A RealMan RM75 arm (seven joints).
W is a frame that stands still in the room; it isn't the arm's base.
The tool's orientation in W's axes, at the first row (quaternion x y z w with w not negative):
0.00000 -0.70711 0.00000 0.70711
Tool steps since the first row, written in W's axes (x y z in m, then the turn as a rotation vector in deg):
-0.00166 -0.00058 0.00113 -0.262 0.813 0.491
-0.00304 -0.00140 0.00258 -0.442 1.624 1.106
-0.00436 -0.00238 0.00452 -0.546 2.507 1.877
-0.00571 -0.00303 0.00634 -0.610 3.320 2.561
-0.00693 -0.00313 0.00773 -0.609 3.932 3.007
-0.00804 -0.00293 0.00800 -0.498 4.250 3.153
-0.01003 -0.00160 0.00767 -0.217 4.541 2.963
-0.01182 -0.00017 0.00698 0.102 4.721 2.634
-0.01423 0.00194 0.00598 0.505 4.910 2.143
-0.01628 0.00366 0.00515 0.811 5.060 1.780
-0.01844 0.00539 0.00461 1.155 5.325 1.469
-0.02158 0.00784 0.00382 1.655 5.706 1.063
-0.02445 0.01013 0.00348 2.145 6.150 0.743
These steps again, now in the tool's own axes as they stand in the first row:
0.00113 -0.00058 0.00166 0.491 0.813 0.262
0.00258 -0.00140 0.00304 1.106 1.624 0.442
0.00452 -0.00238 0.00436 1.877 2.507 0.546
0.00634 -0.00303 0.00571 2.561 3.320 0.610
0.00773 -0.00313 0.00693 3.007 3.932 0.609
0.00800 -0.00293 0.00804 3.153 4.250 0.498
0.00767 -0.00160 0.01003 2.963 4.541 0.217
0.00698 -0.00017 0.01182 2.634 4.721 -0.102
0.00598 0.00194 0.01423 2.143 4.910 -0.505
0.00515 0.00366 0.01628 1.780 5.060 -0.811
0.00461 0.00539 0.01844 1.469 5.325 -1.155
0.00382 0.00784 0.02158 1.063 5.706 -1.655
0.00348 0.01013 0.02445 0.743 6.150 -2.145

